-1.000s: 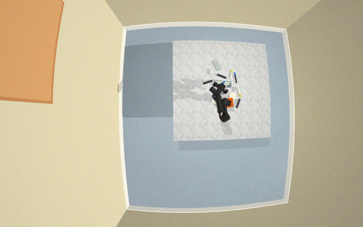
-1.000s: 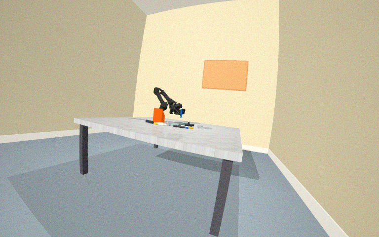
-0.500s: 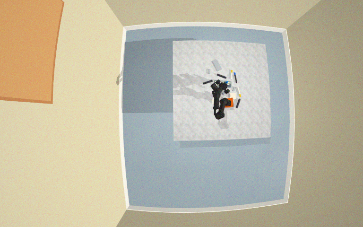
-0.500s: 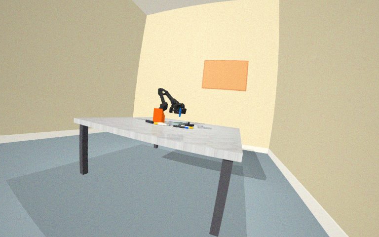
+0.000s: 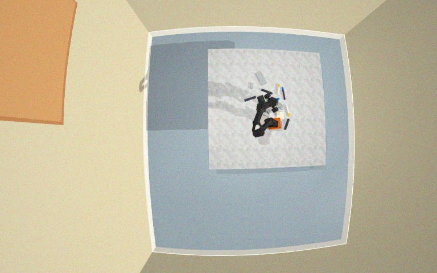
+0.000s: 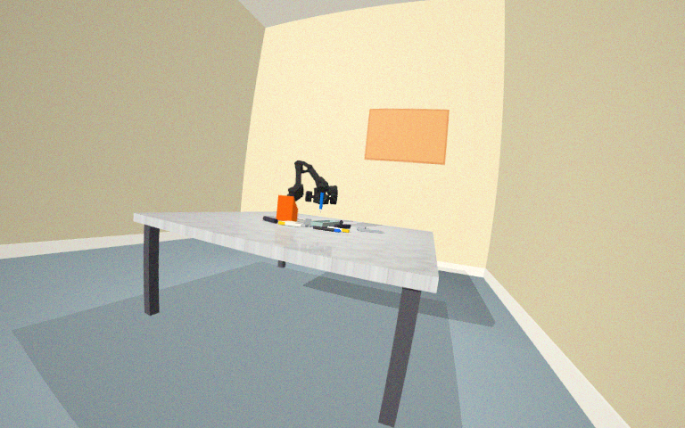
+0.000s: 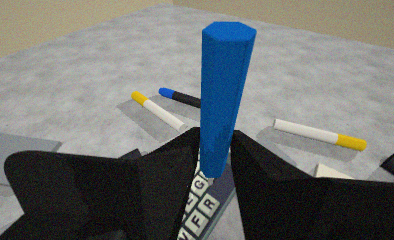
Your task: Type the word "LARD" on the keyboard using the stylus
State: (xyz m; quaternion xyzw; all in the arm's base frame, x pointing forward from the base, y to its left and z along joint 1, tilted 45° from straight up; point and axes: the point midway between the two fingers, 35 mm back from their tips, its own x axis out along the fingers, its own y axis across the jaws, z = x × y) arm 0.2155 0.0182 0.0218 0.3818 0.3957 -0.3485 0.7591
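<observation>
My gripper tip is now 12 cm above the grey block, 11 cm to the left of it and 3 cm past it. Also, from my gripper tip: blue-capped marker: 14 cm ahead, 12 cm to the right, 12 cm below; cream block: 12 cm below, 12 cm behind, 9 cm to the right; blue stylus: 2 cm below.
</observation>
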